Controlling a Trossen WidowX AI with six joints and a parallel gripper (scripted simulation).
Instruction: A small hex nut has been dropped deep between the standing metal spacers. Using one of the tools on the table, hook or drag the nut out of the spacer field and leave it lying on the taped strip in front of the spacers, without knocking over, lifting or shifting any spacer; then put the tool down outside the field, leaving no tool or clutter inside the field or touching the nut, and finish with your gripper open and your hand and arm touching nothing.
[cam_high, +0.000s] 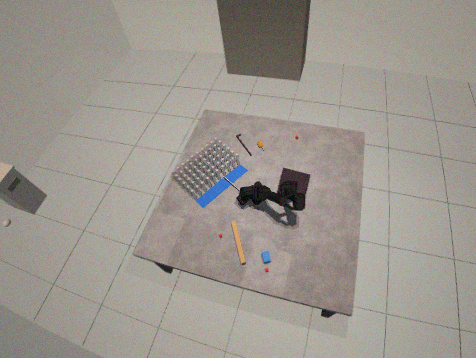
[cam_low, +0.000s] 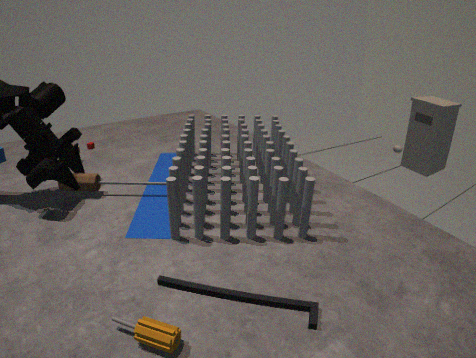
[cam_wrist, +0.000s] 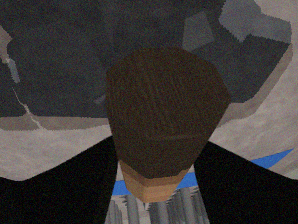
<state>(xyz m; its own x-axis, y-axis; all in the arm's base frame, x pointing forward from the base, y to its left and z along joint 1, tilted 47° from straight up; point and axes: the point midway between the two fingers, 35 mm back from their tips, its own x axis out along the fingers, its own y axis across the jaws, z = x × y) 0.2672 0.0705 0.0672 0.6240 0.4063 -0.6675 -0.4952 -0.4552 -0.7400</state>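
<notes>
Right now my gripper tip is 9 cm short of the brown-handled tool and 5 cm to the left of it. From my gripper tip the other things lie so: blue taped strip 18 cm ahead, 5 cm to the right, 2 cm below; then blue block 22 cm behind, 37 cm to the left; then screwdriver 44 cm to the right, 1 cm below.
</notes>
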